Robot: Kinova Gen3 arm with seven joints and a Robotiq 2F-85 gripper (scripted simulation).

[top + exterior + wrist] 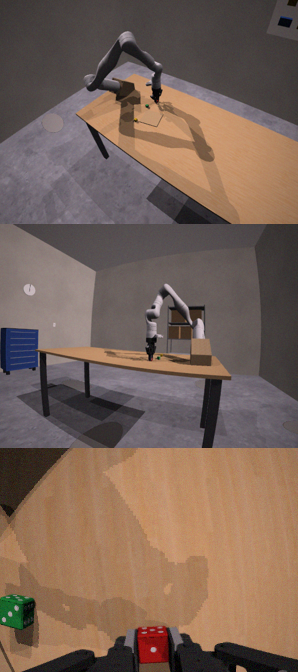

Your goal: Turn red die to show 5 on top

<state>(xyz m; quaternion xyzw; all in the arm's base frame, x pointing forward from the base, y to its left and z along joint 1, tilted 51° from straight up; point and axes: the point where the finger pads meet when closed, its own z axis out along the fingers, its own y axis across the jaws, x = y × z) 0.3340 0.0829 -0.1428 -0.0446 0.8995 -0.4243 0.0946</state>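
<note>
The tan mat lies 17 cm to the right of my hand, 9 cm ahead of it and 2 cm below it. The rest, counted from my hand: yellow die: 27 cm to the right, 2 cm ahead, 1 cm below; then red die: 1 cm below; then green die: 10 cm to the right, 2 cm behind, 1 cm below.
</note>
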